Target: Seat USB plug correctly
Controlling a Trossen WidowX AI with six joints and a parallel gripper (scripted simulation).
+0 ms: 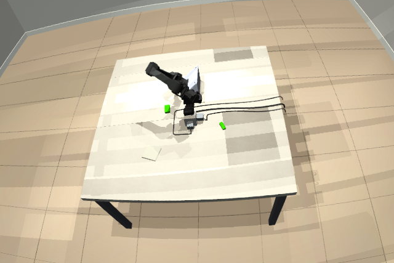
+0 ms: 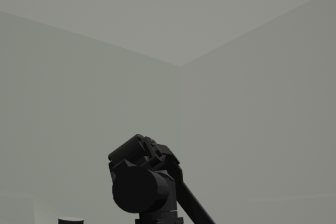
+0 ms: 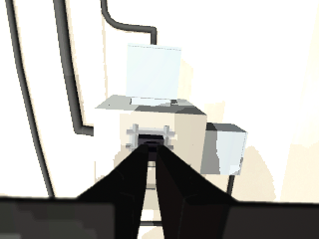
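Now: the dark USB plug 2 cm below my gripper tip. From my gripper tip the other things lie so: white card: 25 cm to the right, 25 cm ahead, 10 cm below; then grey socket frame: 3 cm below.
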